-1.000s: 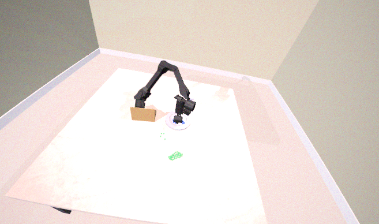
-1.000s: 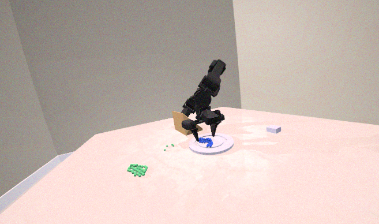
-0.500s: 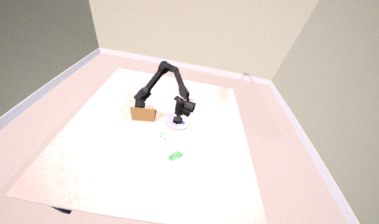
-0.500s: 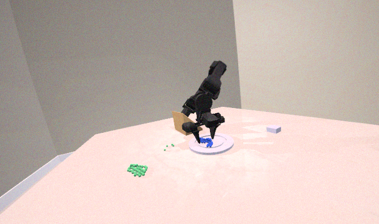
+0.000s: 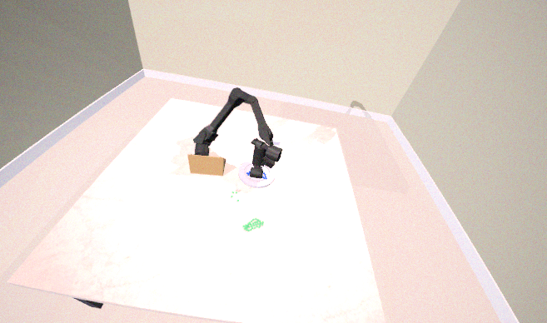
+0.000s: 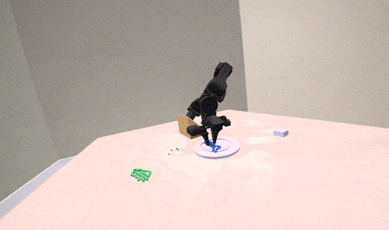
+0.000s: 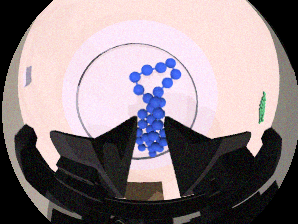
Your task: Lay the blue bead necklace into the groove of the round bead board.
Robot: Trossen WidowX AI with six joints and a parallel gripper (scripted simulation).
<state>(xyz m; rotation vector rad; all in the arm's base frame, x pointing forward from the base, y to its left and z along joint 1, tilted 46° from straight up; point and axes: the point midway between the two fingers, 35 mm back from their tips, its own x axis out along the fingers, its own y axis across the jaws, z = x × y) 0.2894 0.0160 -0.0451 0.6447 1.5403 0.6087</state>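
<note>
Right now my gripper tip is 20 mm to the right of the round white bead board and 10 mm above it. Also, from my gripper tip: small grey block: 310 mm to the left, 110 mm ahead.
</note>
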